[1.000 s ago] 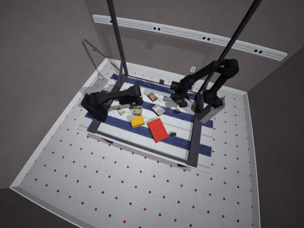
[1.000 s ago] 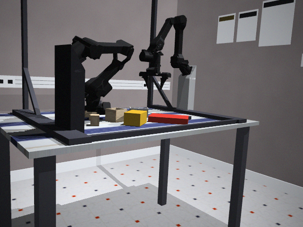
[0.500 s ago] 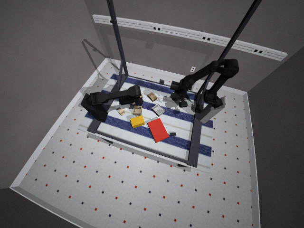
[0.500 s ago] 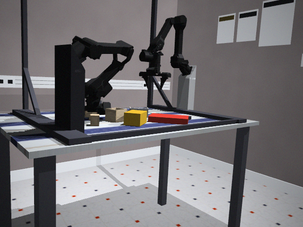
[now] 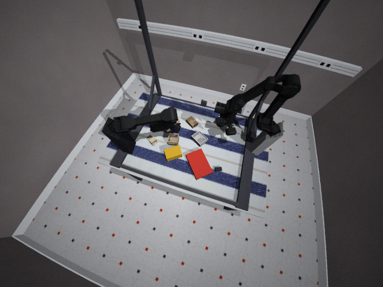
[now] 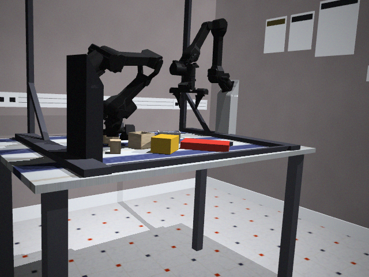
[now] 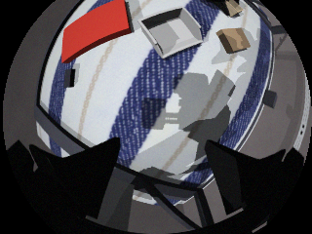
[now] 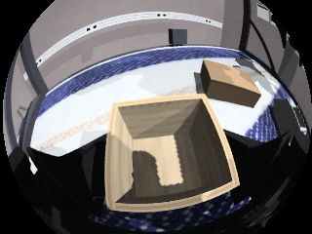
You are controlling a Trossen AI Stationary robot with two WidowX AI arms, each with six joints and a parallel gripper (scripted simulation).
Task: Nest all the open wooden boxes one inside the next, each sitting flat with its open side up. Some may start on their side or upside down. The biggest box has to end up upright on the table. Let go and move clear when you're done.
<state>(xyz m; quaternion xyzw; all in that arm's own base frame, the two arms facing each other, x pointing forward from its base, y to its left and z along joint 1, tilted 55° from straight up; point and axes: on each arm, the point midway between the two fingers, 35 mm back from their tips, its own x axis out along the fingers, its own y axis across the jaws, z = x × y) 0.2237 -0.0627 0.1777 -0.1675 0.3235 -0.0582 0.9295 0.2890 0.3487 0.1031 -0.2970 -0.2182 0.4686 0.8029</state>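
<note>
The medium wooden box is 10 mm below my right hand. Round my right hand: white box: 210 mm to the left, 150 mm ahead; then tiny wooden box: 60 mm ahead, 50 mm to the right, 20 mm below; then brown block: 150 mm to the left, 10 mm below, 10 mm behind.
</note>
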